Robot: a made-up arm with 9 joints. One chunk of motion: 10 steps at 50 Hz.
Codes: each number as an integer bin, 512 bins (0 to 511) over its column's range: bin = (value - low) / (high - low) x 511, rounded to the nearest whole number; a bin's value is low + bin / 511 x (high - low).
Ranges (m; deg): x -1.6..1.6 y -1.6..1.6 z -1.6..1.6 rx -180..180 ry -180..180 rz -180..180
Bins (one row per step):
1: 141 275 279 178 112 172
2: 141 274 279 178 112 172
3: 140 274 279 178 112 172
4: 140 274 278 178 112 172
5: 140 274 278 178 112 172
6: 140 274 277 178 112 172
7: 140 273 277 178 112 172
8: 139 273 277 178 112 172
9: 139 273 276 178 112 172
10: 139 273 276 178 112 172
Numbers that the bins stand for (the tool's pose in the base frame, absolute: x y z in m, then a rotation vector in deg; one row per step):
1: -0.7170 0.1221 0.1472 -54.60 -101.10 -58.83
2: -0.7170 0.1159 0.1472 -54.60 -101.10 -58.83
3: -0.7233 0.1159 0.1472 -54.60 -101.10 -58.83
4: -0.7233 0.1159 0.1409 -54.60 -101.10 -58.83
5: -0.7233 0.1159 0.1409 -54.60 -101.10 -58.83
6: -0.7233 0.1159 0.1346 -54.60 -101.10 -58.83
7: -0.7233 0.1096 0.1346 -54.60 -101.10 -58.83
8: -0.7295 0.1096 0.1346 -54.60 -101.10 -58.83
9: -0.7295 0.1096 0.1284 -54.60 -101.10 -58.83
10: -0.7295 0.1096 0.1284 -54.60 -101.10 -58.83

